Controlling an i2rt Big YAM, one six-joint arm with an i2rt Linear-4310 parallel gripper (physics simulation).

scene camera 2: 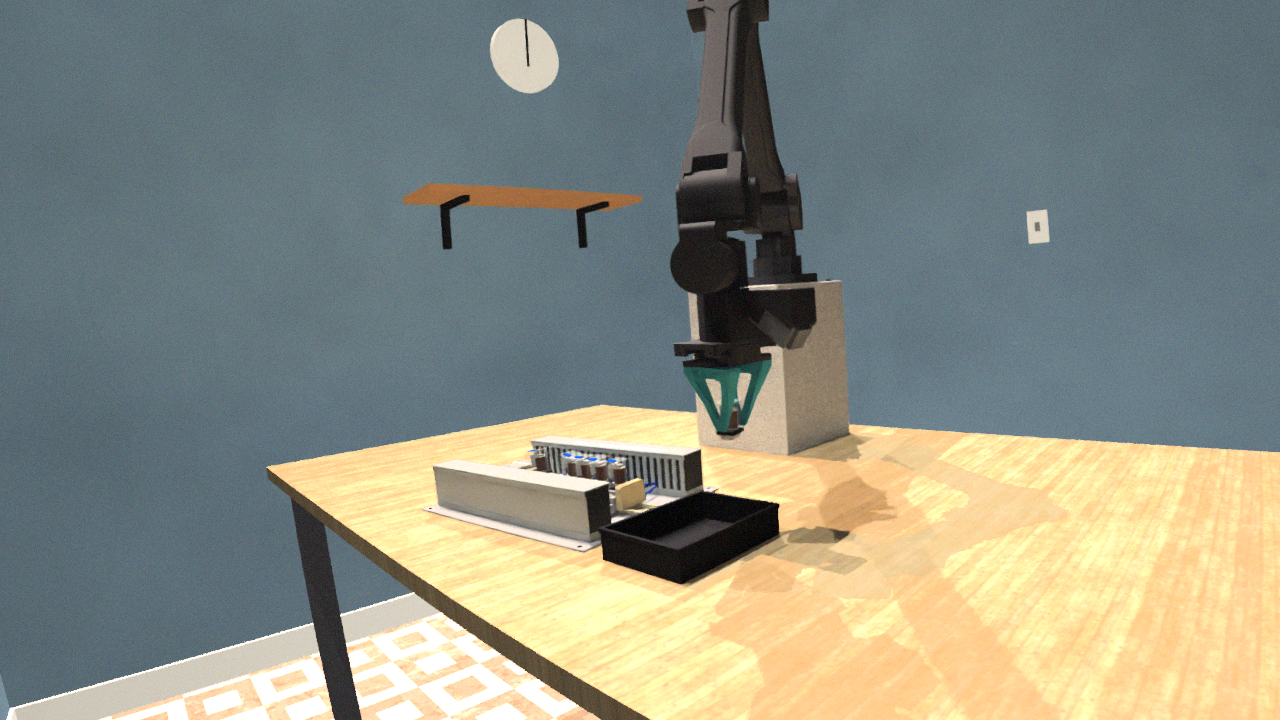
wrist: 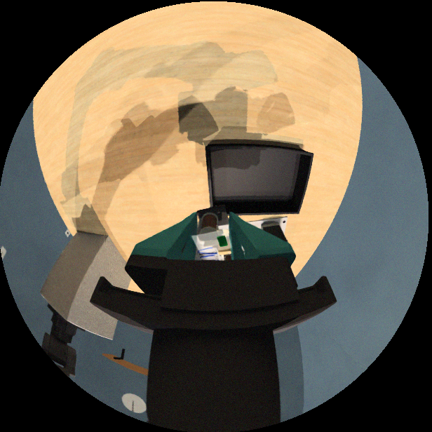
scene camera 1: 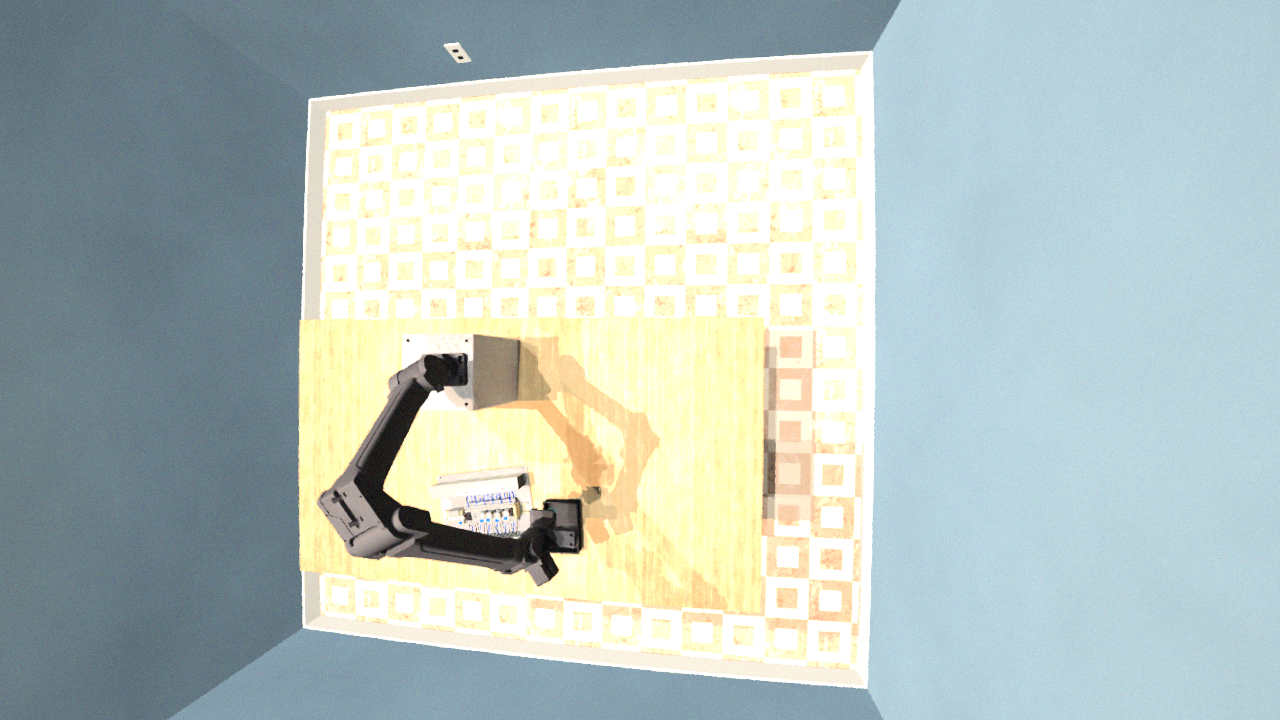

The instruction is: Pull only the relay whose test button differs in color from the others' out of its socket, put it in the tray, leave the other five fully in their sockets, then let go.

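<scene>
My gripper is shut on a relay with a clear case, a brown inside and a green test button, seen in the wrist view. It holds the relay upright, high above the table. The black tray lies beside the socket panel; in scene camera 1 the gripper body covers part of its panel side. The tray floor that shows in the wrist view is bare. Several relays with blue buttons stand in a row on the panel, with a gap in the row. How deep they sit cannot be told.
Two long grey wire ducts flank the relay row. A tan block stands at the row's tray end. The arm's grey base block stands at the back of the wooden table.
</scene>
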